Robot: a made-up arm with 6 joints. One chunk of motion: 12 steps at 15 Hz.
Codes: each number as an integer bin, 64 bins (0 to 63) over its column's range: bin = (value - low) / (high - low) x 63, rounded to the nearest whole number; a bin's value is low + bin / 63 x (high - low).
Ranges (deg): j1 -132..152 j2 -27..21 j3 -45..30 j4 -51..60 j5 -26..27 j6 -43..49
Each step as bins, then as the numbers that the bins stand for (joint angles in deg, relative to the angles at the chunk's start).
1 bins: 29 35 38 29 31 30
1 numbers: -1.27 -0.33 0.24 0.10 0.08 0.81
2 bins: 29 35 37 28 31 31
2 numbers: -1.27 -0.33 -0.95 -1.67 0.08 2.27
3 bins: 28 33 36 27 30 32
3 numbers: -5.78 -1.86 -2.14 -3.43 -0.76 3.73
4 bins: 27 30 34 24 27 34
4 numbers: -10.29 -4.14 -4.52 -8.71 -3.29 6.65
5 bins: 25 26 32 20 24 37
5 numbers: -19.30 -7.19 -6.90 -15.76 -5.81 11.03
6 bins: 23 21 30 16 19 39
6 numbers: -28.32 -11.00 -9.29 -22.81 -10.02 13.95
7 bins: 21 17 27 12 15 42
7 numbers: -37.33 -14.05 -12.86 -29.86 -13.38 18.33
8 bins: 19 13 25 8 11 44
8 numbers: -46.35 -17.10 -15.24 -36.90 -16.75 21.25
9 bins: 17 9 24 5 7 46
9 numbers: -55.37 -20.14 -16.43 -42.19 -20.11 24.17
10 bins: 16 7 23 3 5 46
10 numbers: -59.87 -21.67 -17.62 -45.71 -21.79 24.17
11 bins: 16 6 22 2 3 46
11 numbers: -59.87 -22.43 -18.81 -47.48 -23.48 24.17
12 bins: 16 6 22 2 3 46
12 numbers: -59.87 -22.43 -18.81 -47.48 -23.48 24.17
